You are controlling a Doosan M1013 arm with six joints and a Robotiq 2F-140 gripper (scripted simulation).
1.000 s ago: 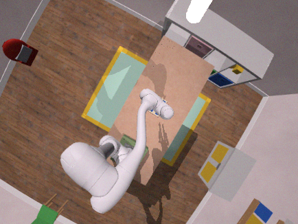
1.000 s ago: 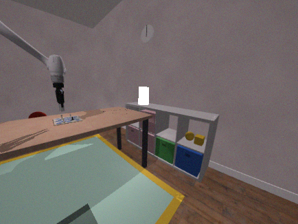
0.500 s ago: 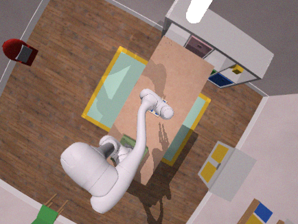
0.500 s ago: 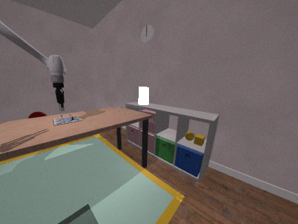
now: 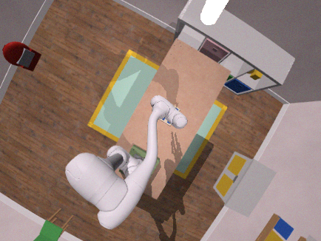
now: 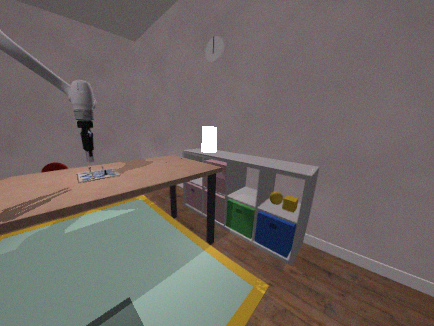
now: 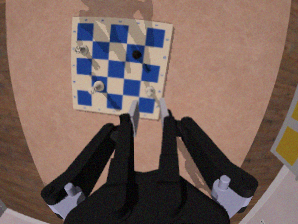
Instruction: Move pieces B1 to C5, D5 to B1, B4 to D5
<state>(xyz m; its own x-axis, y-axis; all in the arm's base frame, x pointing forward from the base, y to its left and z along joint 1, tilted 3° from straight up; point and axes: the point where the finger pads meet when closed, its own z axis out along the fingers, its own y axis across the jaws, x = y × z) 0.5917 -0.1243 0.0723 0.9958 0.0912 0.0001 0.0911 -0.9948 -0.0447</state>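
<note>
My hand is 80 mm short of the dark chess piece, 30 mm to the right of it and 120 mm above it. Also, from my hand: chessboard: 50 mm ahead, 70 mm to the left, 140 mm below.
</note>
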